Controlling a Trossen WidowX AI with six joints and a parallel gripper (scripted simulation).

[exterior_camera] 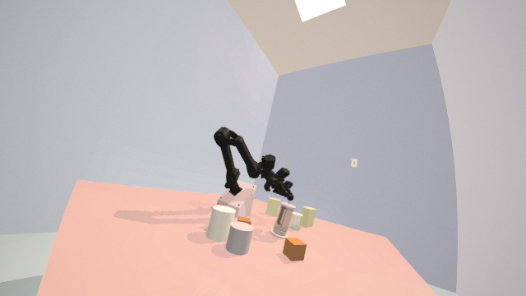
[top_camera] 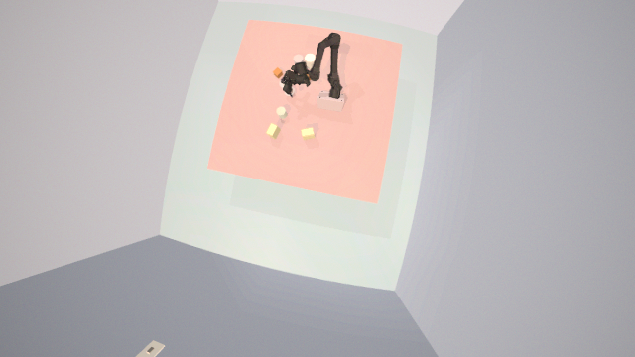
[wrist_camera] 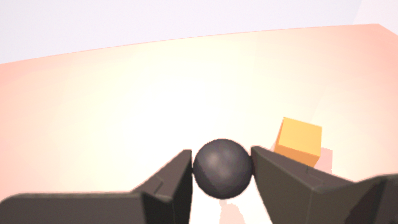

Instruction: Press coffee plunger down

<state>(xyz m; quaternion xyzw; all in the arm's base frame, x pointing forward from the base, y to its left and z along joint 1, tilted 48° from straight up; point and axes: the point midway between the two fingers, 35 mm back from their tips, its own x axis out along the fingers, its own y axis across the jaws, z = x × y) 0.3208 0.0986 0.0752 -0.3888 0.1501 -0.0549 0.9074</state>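
My gripper tip is 3 cm past the coffee press, 1 cm to the right of it and 8 cm above it. The rest, counted from my gripper tip: grey cylinder (1 cm behind, 25 cm to the right, 14 cm below); beige cylinder (10 cm behind, 27 cm to the right, 13 cm below).
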